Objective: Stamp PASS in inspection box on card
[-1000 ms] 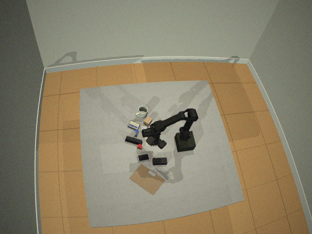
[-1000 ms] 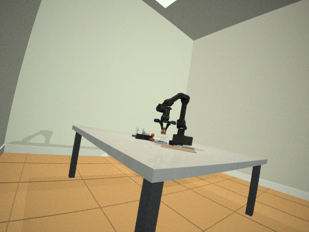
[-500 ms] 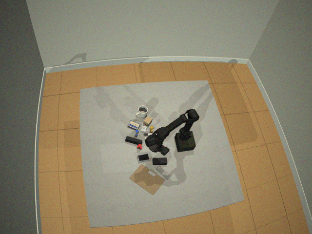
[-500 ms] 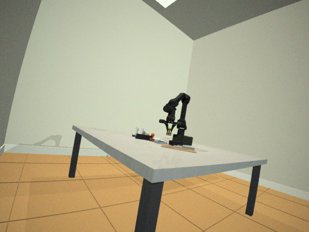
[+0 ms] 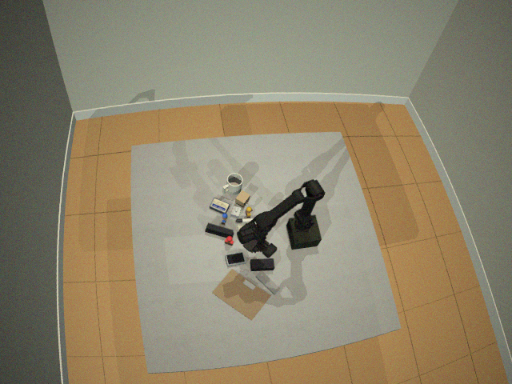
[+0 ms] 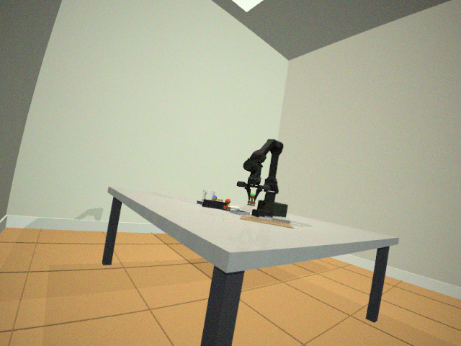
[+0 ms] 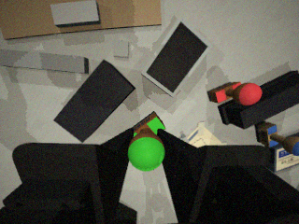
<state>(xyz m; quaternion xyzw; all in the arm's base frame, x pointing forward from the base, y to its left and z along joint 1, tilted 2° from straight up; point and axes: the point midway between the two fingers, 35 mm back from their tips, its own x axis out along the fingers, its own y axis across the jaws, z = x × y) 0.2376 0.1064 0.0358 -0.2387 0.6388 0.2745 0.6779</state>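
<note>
My gripper tip is 7 cm to the right of the black block, 6 cm above it and 3 cm past it. From my gripper tip the other things lie so: red-knobbed stamp: 12 cm ahead, 6 cm to the right, 5 cm below; ink pad: 9 cm ahead, 7 cm below, 3 cm to the left; green-knobbed stamp: right at my gripper tip.
</note>
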